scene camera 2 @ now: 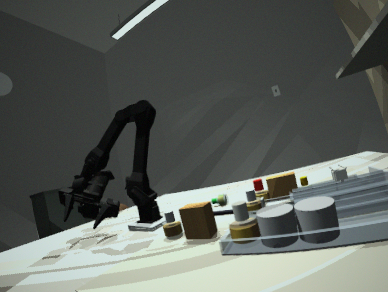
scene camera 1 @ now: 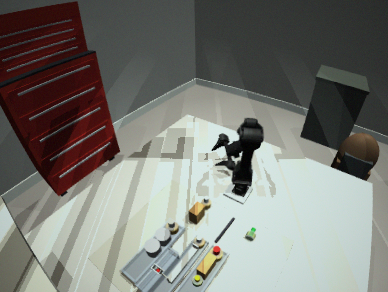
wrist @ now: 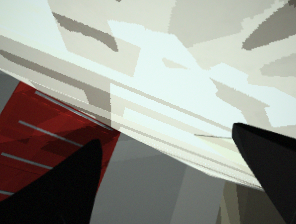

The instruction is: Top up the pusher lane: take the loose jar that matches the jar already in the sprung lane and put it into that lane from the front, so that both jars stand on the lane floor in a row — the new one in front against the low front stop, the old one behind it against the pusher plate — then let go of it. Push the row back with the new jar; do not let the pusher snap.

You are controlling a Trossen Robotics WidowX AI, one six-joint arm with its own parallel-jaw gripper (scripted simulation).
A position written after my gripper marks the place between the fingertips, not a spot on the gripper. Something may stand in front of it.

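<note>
With nothing in it, my gripper [scene camera 2: 78,224] is open, and I can see it in the wrist view [wrist: 167,137] too. Scene camera 2 also shows me a brown box [scene camera 2: 198,220]; in the wrist view the box is out of frame.
</note>
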